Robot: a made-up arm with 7 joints.
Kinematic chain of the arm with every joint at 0, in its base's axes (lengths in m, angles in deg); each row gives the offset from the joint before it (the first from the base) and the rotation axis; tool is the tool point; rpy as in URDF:
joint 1: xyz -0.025 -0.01 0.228 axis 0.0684 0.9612 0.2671
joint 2: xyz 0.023 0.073 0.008 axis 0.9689 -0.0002 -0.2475
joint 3: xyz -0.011 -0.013 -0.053 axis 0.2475 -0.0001 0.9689
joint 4: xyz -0.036 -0.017 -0.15 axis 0.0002 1 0
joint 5: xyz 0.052 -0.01 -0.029 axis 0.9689 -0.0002 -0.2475
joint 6: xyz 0.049 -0.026 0 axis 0.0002 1 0
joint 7: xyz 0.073 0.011 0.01 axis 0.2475 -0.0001 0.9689
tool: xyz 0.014 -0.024 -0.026 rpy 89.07 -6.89 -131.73
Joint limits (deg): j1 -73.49..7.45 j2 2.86..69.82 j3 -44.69..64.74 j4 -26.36..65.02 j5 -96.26..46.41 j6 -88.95..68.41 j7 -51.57..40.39
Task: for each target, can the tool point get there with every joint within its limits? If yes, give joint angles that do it. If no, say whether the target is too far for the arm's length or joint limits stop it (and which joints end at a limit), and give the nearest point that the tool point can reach.
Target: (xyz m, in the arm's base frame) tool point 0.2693 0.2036 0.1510
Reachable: yes | joints -39.62 26.58 43.45 24.18 -14.83 -17.03 15.36
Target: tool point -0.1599 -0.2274 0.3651
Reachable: no: joint limits stop it (at a limit: joint 1, joint 2, joint 3, joint 4, joint 7) | nearest point 0.0501 -0.1212 0.2417 | short by 0.266 m
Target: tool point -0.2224 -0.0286 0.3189
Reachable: no: joint limits stop it (at a limit: joint 1, joint 2, joint 3, joint 4, joint 6) | nearest point -0.0574 -0.0539 0.1460 | short by 0.240 m
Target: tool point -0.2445 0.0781 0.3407
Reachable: no: joint limits stop it (at a limit: joint 1, joint 2, joint 3, joint 4) | nearest point -0.0161 0.1725 0.3379 | short by 0.247 m
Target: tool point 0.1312 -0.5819 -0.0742
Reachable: no: too far | nearest point 0.1558 -0.1665 0.0448 | short by 0.433 m
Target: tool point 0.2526 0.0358 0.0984
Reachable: yes | joints -34.72 8.78 6.86 21.60 -40.12 -25.58 -16.71
